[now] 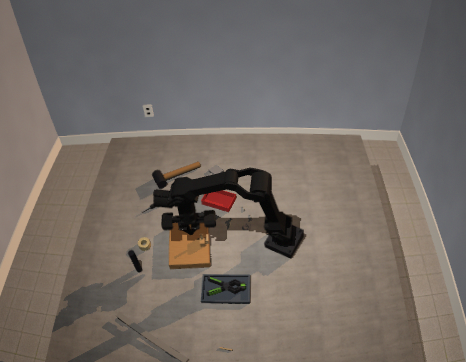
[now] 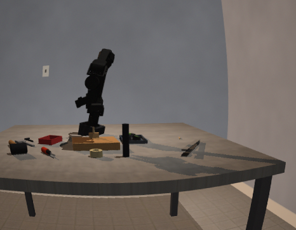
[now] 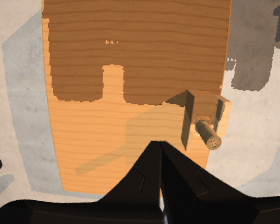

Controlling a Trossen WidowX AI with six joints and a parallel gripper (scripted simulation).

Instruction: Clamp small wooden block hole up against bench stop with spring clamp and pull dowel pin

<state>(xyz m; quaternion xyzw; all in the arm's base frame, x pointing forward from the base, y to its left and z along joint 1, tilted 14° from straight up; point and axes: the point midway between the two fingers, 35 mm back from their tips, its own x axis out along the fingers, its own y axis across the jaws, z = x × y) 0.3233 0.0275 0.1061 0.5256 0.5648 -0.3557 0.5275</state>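
Right now my hand is 3 cm past the dowel pin, 1 cm to the left of it and 7 cm above it. The rest, counted from my hand: wooden board (2 cm ahead, 11 cm below); then bench stop (5 cm behind, 2 cm to the right, 8 cm below); then small wooden block (3 cm behind, 1 cm to the right, 8 cm below).
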